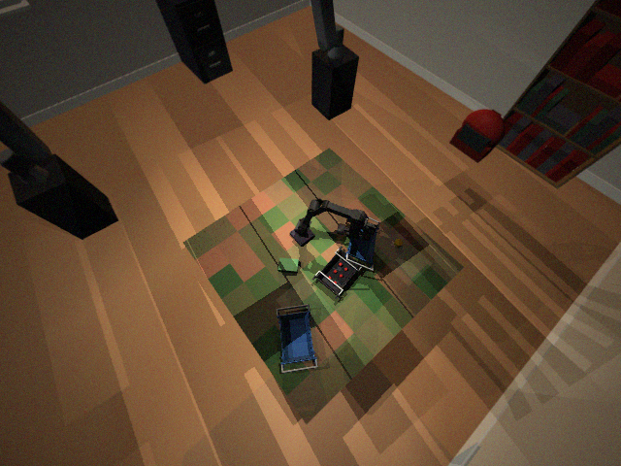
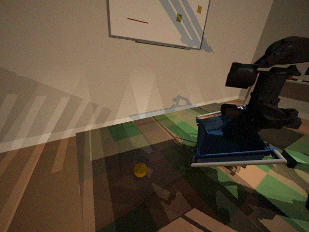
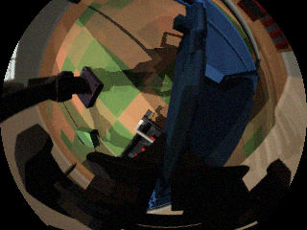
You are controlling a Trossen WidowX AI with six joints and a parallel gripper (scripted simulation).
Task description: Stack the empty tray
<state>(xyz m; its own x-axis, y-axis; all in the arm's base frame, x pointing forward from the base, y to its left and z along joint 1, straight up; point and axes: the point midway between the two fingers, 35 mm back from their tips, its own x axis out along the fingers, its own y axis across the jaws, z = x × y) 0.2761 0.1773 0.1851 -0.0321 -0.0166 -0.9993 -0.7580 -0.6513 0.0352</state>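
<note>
Right now my gripper tip is 6 cm short of the blue tray and 5 cm to the right of it. The rest, counted from my gripper tip: yellow disc 17 cm ahead, 30 cm to the left, 17 cm below; green block 13 cm behind, 38 cm to the right, 16 cm below.
</note>
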